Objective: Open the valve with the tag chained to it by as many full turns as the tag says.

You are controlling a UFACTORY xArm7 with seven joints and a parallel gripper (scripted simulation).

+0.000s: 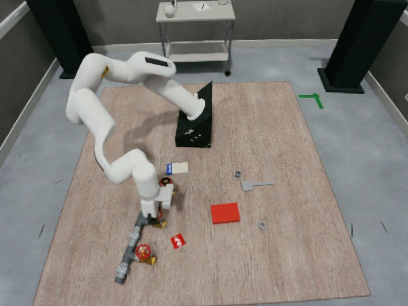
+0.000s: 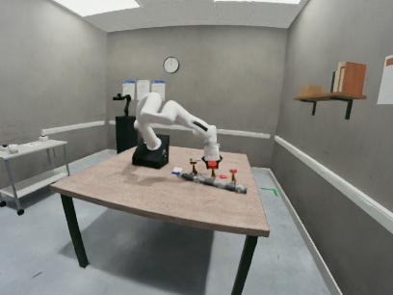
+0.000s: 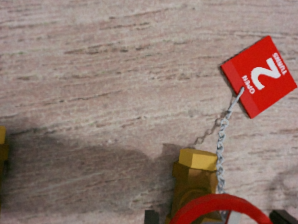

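The red square tag is 7 cm ahead of my hand, 9 cm to the left of it and 10 cm below it. From my hand the other things lie so: grey key-shaped tool 21 cm behind, 43 cm to the left, 10 cm below; white card 28 cm behind, 5 cm to the left, 10 cm below; red block 6 cm behind, 29 cm to the left, 9 cm below.
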